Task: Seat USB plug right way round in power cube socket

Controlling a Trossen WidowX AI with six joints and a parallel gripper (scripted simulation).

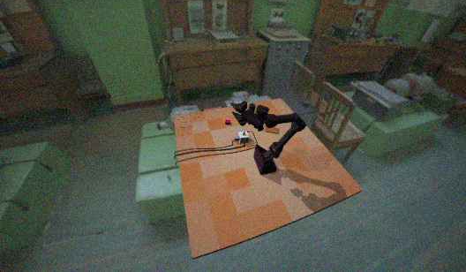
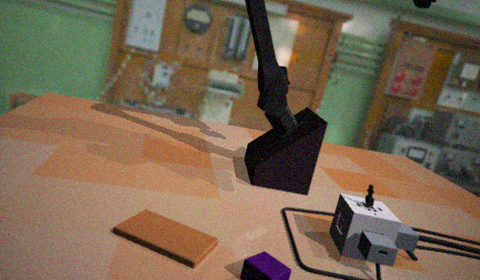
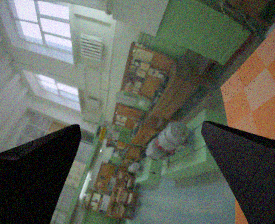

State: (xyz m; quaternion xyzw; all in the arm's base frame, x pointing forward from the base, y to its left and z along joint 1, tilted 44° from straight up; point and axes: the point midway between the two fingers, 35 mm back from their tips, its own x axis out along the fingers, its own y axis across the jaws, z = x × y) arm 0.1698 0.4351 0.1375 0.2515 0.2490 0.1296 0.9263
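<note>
Right now my gripper tip is 180 mm short of the usb plug, 200 mm to the left of it and 450 mm above it. Round my gripper tip: purple block 290 mm ahead, 400 mm to the right, 520 mm below; then USB socket 180 mm ahead, 200 mm to the right, 470 mm below; then magenta block 450 mm ahead, 140 mm to the right, 520 mm below.
</note>
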